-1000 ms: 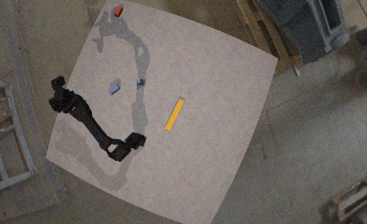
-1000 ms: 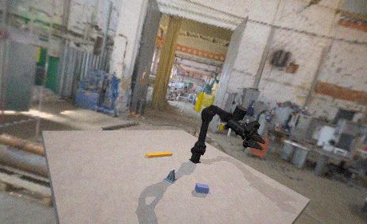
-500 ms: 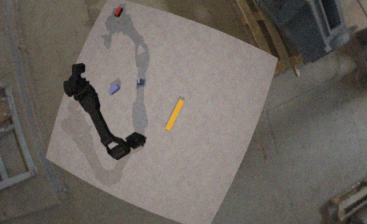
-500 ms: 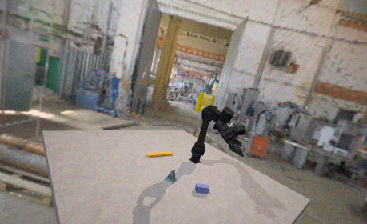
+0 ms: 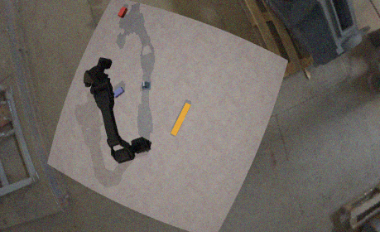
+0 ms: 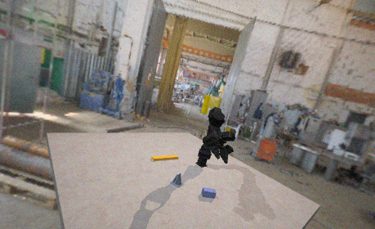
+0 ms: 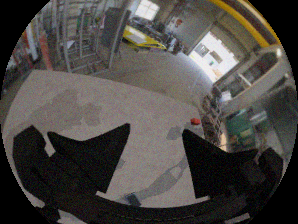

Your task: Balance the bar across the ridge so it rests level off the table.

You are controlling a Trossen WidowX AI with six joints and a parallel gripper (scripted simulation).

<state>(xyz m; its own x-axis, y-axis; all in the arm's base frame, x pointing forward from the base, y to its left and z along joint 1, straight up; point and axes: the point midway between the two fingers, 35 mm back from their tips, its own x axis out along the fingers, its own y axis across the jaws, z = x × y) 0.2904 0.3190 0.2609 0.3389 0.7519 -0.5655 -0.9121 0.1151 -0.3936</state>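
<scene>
Right now the yellow bar is 490 mm to the right of my gripper tip, 230 mm below it and 80 mm behind it. From my gripper tip the other things lie so: red block: 440 mm ahead, 220 mm below, 160 mm to the left; then blue block: 220 mm below, 70 mm to the right, 70 mm behind.
</scene>
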